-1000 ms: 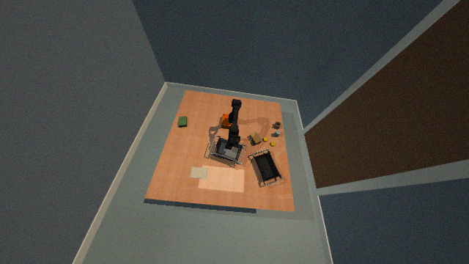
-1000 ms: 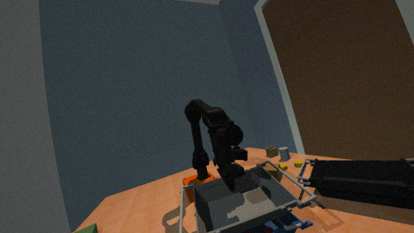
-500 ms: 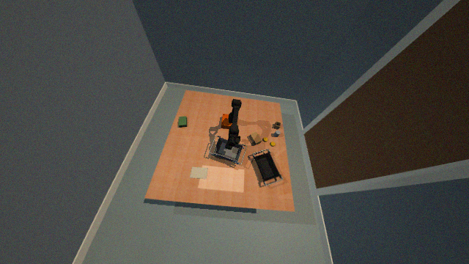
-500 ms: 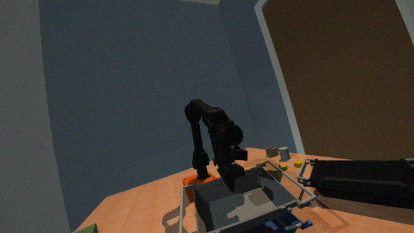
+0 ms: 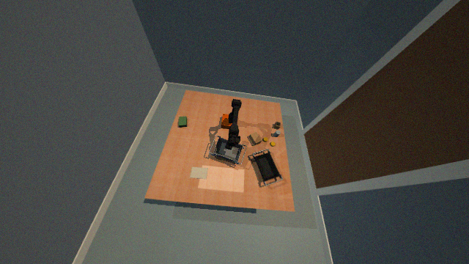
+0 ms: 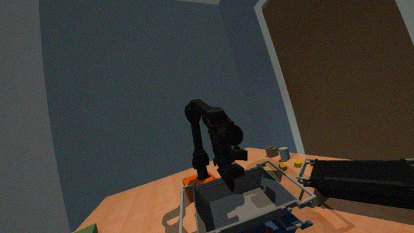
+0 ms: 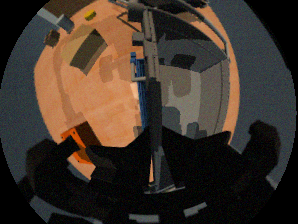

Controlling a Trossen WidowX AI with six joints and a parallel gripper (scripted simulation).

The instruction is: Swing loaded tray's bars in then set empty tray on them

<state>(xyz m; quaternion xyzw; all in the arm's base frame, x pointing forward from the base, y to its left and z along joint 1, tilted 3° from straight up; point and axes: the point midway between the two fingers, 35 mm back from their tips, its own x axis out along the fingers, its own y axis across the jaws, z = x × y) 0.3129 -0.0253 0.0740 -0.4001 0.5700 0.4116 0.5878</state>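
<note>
Right now the grey tray is 70 mm ahead of my gripper tip, 20 mm to the right of it and 10 mm above it. Round my gripper tip: green block: 520 mm to the right, 310 mm behind, 90 mm below; pale pad: 290 mm to the right, 250 mm ahead, 110 mm below; grey cylinder: 550 mm to the left, 170 mm behind, 70 mm below.
</note>
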